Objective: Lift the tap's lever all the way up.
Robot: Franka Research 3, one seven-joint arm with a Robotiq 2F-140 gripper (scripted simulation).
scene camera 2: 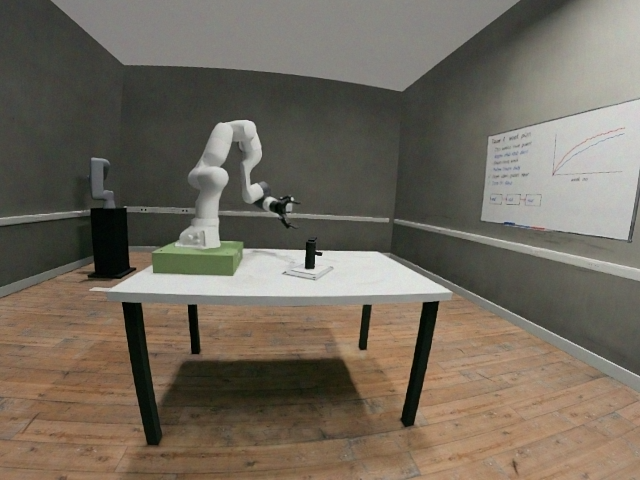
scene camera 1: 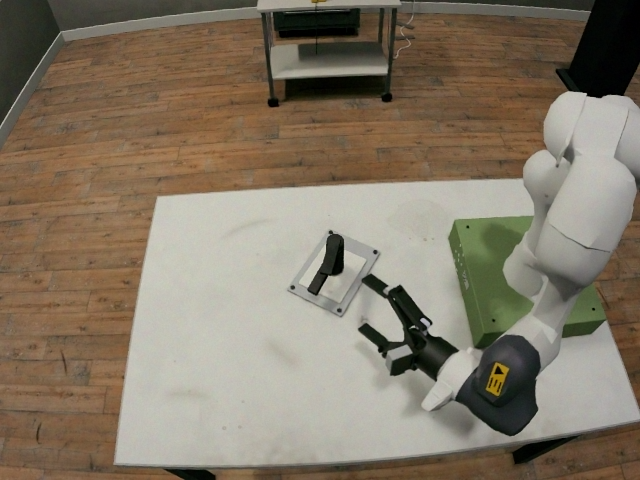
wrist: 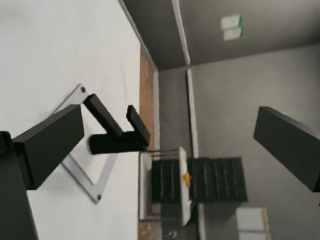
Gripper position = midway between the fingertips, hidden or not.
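What I can see is my gripper (scene camera 1: 364, 303), and the wrist view has the gripper (wrist: 169, 121) too.
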